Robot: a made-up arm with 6 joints. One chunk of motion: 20 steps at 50 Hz.
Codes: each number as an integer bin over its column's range. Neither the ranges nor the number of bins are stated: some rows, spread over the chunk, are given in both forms.
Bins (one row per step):
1: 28 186 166 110 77 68
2: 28 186 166 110 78 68
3: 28 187 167 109 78 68
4: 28 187 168 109 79 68
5: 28 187 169 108 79 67
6: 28 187 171 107 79 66
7: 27 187 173 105 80 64
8: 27 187 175 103 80 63
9: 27 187 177 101 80 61
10: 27 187 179 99 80 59
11: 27 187 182 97 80 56
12: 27 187 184 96 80 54
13: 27 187 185 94 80 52
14: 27 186 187 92 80 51
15: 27 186 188 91 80 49
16: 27 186 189 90 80 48
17: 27 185 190 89 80 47
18: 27 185 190 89 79 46
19: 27 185 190 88 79 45
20: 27 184 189 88 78 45
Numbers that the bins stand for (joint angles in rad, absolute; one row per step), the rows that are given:
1: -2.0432 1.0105 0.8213 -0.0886 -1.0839 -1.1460
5: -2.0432 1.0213 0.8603 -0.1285 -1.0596 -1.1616
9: -2.0627 1.0213 0.9645 -0.2679 -1.0475 -1.2555
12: -2.0627 1.0213 1.0556 -0.3675 -1.0475 -1.3651
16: -2.0627 1.0105 1.1207 -0.4871 -1.0475 -1.4589
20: -2.0627 0.9887 1.1207 -0.5269 -1.0718 -1.5059
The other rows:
2: -2.0432 1.0105 0.8213 -0.0886 -1.0718 -1.1460
3: -2.0432 1.0213 0.8343 -0.1085 -1.0718 -1.1460
4: -2.0432 1.0213 0.8473 -0.1085 -1.0596 -1.1460
6: -2.0432 1.0213 0.8864 -0.1484 -1.0596 -1.1773
7: -2.0627 1.0213 0.9124 -0.1882 -1.0475 -1.2086
8: -2.0627 1.0213 0.9384 -0.2281 -1.0475 -1.2242
10: -2.0627 1.0213 0.9905 -0.3078 -1.0475 -1.2868
11: -2.0627 1.0213 1.0296 -0.3476 -1.0475 -1.3338
13: -2.0627 1.0213 1.0686 -0.4074 -1.0475 -1.3964
14: -2.0627 1.0105 1.0947 -0.4472 -1.0475 -1.4120
15: -2.0627 1.0105 1.1077 -0.4671 -1.0475 -1.4433
17: -2.0627 0.9996 1.1337 -0.5070 -1.0475 -1.4746
18: -2.0627 0.9996 1.1337 -0.5070 -1.0596 -1.4902
19: -2.0627 0.9996 1.1337 -0.5269 -1.0596 -1.5059

